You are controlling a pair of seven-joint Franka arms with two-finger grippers.
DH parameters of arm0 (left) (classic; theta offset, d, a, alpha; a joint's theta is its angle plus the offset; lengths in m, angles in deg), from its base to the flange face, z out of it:
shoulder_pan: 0 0.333 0 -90
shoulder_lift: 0 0 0 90
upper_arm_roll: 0 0.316 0.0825 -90
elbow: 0 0 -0.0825 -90
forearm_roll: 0 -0.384 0 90
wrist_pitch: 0 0 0.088 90
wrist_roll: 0 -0.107 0 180
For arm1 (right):
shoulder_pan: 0 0.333 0 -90
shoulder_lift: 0 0 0 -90
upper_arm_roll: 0 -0.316 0.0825 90
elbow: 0 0 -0.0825 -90
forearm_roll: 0 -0.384 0 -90
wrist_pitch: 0 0 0.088 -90
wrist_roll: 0 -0.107 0 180
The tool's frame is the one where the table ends.
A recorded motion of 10 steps. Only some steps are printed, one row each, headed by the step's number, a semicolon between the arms.
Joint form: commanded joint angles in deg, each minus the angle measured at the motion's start. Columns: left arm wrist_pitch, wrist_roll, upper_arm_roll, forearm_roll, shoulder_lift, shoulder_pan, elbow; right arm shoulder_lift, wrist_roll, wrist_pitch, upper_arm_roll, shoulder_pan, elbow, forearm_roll.
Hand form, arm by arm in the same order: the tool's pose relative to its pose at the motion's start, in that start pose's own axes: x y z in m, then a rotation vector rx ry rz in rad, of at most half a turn. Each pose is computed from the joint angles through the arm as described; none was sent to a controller.
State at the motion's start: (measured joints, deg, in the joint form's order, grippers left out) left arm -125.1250 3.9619 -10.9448 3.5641 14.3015 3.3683 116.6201; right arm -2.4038 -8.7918 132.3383 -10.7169 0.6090 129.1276 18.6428
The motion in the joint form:
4: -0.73 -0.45 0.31 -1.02 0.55 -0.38 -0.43; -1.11 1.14 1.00 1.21 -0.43 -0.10 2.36
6: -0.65 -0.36 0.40 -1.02 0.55 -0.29 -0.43; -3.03 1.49 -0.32 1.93 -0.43 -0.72 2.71
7: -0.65 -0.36 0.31 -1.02 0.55 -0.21 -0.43; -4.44 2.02 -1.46 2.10 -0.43 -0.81 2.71
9: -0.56 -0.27 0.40 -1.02 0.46 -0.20 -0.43; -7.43 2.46 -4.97 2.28 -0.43 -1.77 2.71
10: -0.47 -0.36 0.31 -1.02 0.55 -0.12 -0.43; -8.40 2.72 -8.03 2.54 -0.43 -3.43 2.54
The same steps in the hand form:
4: 0.0037 0.0001 0.0012 0.0135 0.0114 0.0191; 0.0009 0.0175 -0.0086 -0.0351 0.0340 -0.0155
6: 0.0037 -0.0017 0.0012 0.0137 0.0102 0.0144; 0.0002 0.0296 -0.0267 -0.0537 0.0501 -0.0025
7: 0.0037 -0.0016 0.0011 0.0133 0.0102 0.0145; -0.0026 0.0344 -0.0379 -0.0632 0.0539 -0.0021
9: 0.0036 -0.0025 0.0003 0.0138 0.0103 0.0113; -0.0077 0.0445 -0.0659 -0.0859 0.0568 0.0127
10: 0.0035 -0.0025 0.0013 0.0134 0.0072 0.0130; -0.0081 0.0529 -0.0820 -0.0962 0.0458 0.0284

